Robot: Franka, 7 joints.
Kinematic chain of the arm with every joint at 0, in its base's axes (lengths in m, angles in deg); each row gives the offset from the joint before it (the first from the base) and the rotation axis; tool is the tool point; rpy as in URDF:
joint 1: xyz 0 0 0.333 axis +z
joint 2: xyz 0 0 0 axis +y
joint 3: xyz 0 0 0.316 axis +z
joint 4: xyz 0.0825 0 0 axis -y
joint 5: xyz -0.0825 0 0.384 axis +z
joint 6: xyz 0 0 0 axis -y
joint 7: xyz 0.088 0 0 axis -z
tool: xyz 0 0 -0.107 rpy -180 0 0
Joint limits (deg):
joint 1: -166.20..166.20
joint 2: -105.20..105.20
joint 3: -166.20..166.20
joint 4: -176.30..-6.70
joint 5: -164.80..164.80
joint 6: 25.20..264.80
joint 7: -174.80..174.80
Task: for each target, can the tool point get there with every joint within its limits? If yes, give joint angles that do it. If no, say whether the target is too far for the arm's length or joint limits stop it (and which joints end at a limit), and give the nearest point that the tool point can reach.
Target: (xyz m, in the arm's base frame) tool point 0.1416 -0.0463 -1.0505
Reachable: no: too far | nearest point 0.2141 -0.0700 -0.3576 | short by 0.697 m
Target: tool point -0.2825 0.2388 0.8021
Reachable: yes | joints 16.98 -81.70 49.01 -113.75 -111.09 65.93 -62.80
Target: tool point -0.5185 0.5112 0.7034
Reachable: yes | joints 118.37 84.64 137.66 -56.23 -24.92 194.06 -86.91
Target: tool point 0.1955 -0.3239 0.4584
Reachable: yes | joints -108.18 -47.17 39.14 -150.09 64.58 112.69 -140.82
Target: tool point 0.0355 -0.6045 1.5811
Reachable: no: too far | nearest point 0.0220 -0.3738 1.1048 | short by 0.529 m
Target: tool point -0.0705 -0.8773 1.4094
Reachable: no: too far | nearest point -0.0435 -0.5413 0.9971 | short by 0.533 m
